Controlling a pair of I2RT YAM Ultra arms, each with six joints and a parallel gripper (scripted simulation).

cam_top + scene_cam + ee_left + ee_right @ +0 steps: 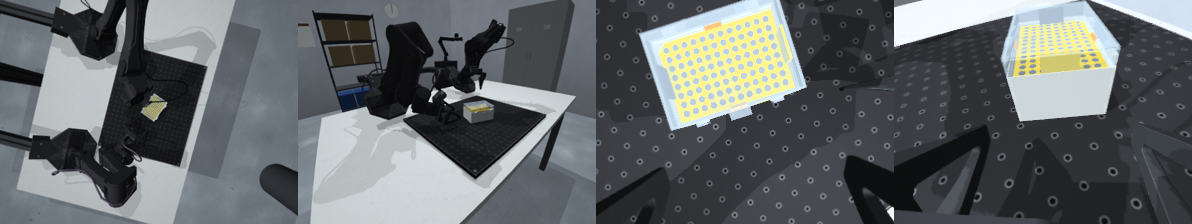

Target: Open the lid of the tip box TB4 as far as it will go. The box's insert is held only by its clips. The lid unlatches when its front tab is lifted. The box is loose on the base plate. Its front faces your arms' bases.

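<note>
Right now my left hand is 70 mm short of the tip box, 30 mm to the left of it and 90 mm above it.
Right now my right hand is 10 cm to the right of the tip box and 5 cm short of it.
</note>
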